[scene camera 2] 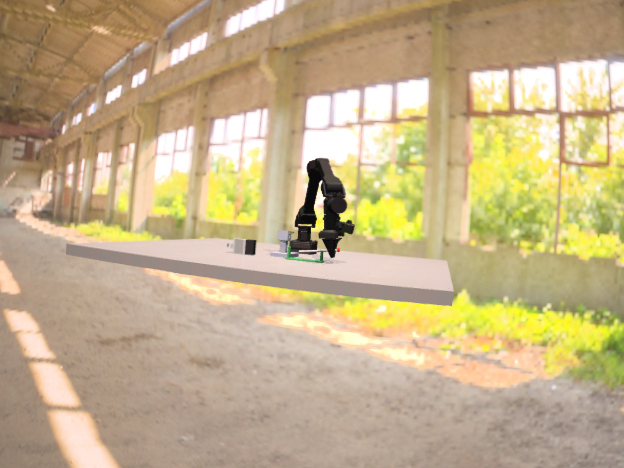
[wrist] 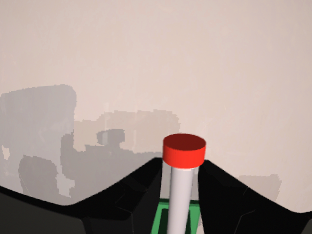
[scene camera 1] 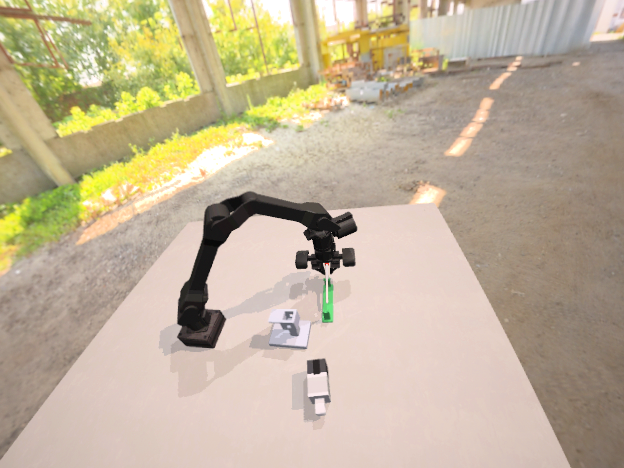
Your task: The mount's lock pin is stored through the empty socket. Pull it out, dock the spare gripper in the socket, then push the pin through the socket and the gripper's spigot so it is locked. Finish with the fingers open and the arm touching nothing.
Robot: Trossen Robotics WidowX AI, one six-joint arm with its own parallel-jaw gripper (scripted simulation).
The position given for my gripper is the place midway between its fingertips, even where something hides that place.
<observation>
I see my gripper (scene camera 1: 327, 273), a spare gripper (scene camera 1: 317, 372) and a grey mount (scene camera 1: 289, 331).
My gripper shows as well in scene camera 2 (scene camera 2: 332, 257) and in the wrist view (wrist: 180, 167). The wrist view misses the spare gripper: it is out of frame.
</observation>
